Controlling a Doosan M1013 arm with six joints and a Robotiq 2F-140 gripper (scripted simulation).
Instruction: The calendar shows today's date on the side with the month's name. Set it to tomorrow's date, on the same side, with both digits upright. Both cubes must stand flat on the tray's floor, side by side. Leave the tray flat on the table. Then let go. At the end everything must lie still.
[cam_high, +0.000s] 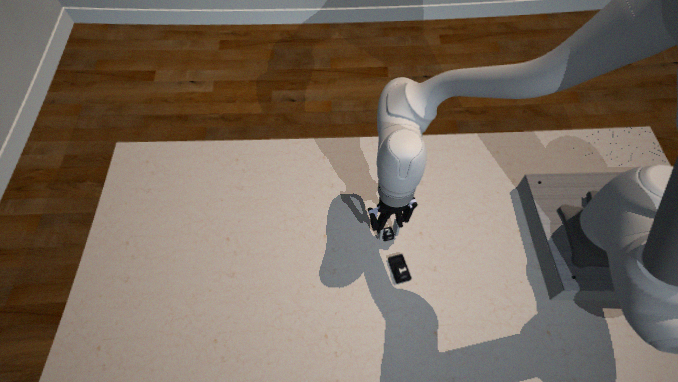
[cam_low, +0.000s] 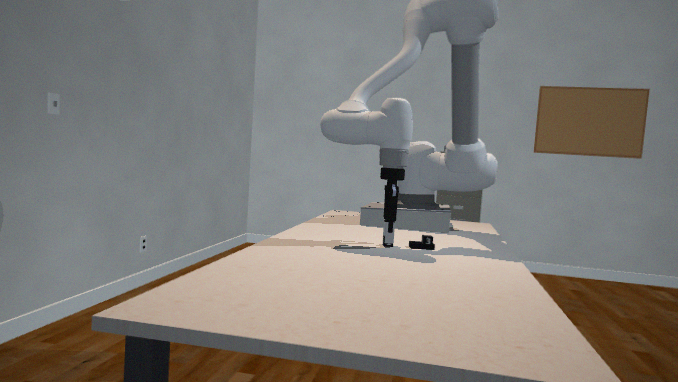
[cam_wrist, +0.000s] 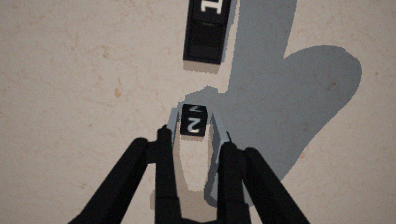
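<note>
My hand is 30 mm above the black cube. Also, from my hand: black tray 40 mm behind, 100 mm to the left, 40 mm below.
</note>
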